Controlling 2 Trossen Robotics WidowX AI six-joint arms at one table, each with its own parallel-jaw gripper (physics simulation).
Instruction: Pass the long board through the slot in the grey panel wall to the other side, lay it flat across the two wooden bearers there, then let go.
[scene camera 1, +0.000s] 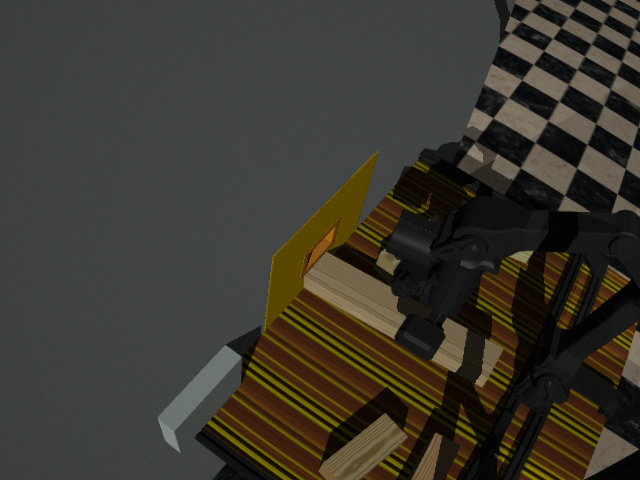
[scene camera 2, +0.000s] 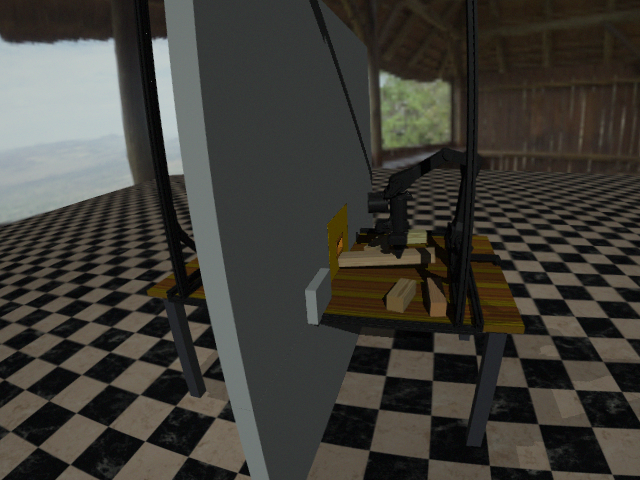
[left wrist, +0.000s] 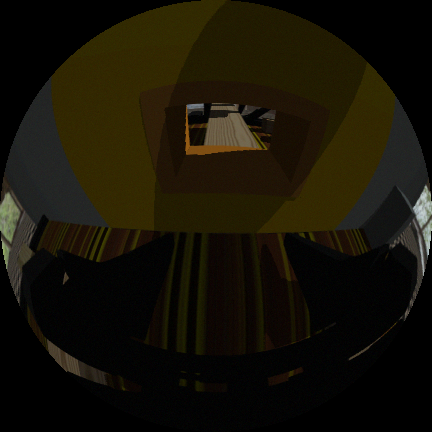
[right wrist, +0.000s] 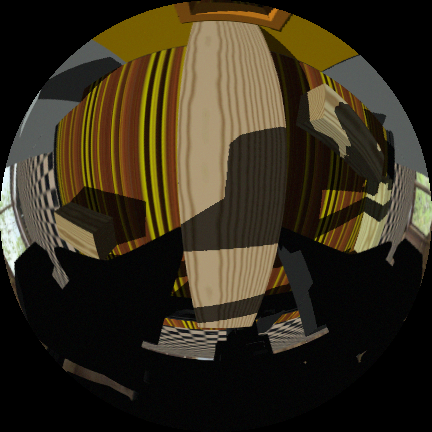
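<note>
There is my left gripper (left wrist: 230, 239), which I see in the left wrist view. My right gripper (scene camera 1: 428, 329) (scene camera 2: 399, 254) (right wrist: 230, 232) is visible from both scene cameras and from its own wrist. I can also see a slot (scene camera 1: 327, 240) (left wrist: 299, 124). And a grey block (scene camera 1: 199, 401) (scene camera 2: 318, 294) (left wrist: 393, 216) appears in the scene cameras as well as in the left wrist view.
</note>
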